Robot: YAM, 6 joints.
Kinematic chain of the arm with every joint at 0, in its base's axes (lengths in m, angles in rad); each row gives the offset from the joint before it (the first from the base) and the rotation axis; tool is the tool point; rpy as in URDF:
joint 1: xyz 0 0 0.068 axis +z
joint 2: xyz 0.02 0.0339 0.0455 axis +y
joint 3: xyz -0.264 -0.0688 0 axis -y
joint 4: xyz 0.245 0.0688 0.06 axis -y
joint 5: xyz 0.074 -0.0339 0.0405 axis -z
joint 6: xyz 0.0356 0 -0.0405 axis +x
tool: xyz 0 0 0 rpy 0 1.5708 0
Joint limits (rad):
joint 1: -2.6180..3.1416
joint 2: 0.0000..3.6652
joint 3: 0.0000..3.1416
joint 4: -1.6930..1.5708
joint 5: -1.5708..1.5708
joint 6: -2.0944..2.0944
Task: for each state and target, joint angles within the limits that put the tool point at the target. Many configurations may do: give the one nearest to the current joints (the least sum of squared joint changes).
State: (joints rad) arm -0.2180 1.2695 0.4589 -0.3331 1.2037 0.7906
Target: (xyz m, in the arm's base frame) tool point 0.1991 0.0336 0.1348
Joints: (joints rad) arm 0.3283 1.3733 0.4729 -0.3032 1.1425 0.7906
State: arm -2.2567 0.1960 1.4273 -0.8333 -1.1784 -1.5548
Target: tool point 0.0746 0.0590 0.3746
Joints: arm -2.1230 0.0430 1.1079 -0.9929 -1.1548 -1.5548
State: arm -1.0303 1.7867 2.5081 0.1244 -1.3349 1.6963
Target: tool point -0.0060 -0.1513 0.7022
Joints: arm -1.8237 1.6675 2.7066 0.1902 -1.1200 1.6963
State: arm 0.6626 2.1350 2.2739 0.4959 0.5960 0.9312
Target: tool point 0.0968 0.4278 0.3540
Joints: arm 1.3969 1.8148 1.5146 0.2950 0.6415 0.9312
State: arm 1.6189 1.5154 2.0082 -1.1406 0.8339 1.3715
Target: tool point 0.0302 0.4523 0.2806
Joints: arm 1.5606 2.1143 1.9885 -0.9665 0.8020 1.3715
